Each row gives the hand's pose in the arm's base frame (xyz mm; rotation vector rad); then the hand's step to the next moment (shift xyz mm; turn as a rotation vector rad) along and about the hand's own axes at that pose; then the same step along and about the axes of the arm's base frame.
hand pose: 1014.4 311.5 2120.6 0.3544 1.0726 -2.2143
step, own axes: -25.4 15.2 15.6 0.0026 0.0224 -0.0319
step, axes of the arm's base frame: 29.7 -8.1 13.1 0.0115 0.0133 -0.0349
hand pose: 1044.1 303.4 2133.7 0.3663 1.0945 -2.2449
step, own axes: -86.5 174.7 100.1 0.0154 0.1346 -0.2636
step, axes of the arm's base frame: 178.8 -126.7 -3.5 0.0683 0.1367 -0.2539
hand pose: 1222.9 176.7 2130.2 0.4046 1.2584 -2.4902
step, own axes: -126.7 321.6 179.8 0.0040 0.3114 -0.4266
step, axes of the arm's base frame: 226.2 -306.9 -80.4 0.1674 0.1720 -0.4705
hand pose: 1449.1 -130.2 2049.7 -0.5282 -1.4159 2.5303
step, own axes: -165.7 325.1 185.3 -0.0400 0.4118 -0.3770
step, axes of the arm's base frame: 79.9 -371.1 -153.0 0.1886 0.0658 -0.5229
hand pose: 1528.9 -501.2 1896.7 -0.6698 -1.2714 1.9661
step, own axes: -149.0 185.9 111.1 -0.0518 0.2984 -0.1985
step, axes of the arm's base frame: -38.0 -230.6 -120.4 0.0965 -0.0122 -0.3488
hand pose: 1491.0 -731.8 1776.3 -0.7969 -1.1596 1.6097
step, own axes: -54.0 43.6 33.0 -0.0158 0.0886 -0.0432
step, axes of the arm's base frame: -26.0 -65.1 -31.5 0.0148 -0.0089 -0.0983
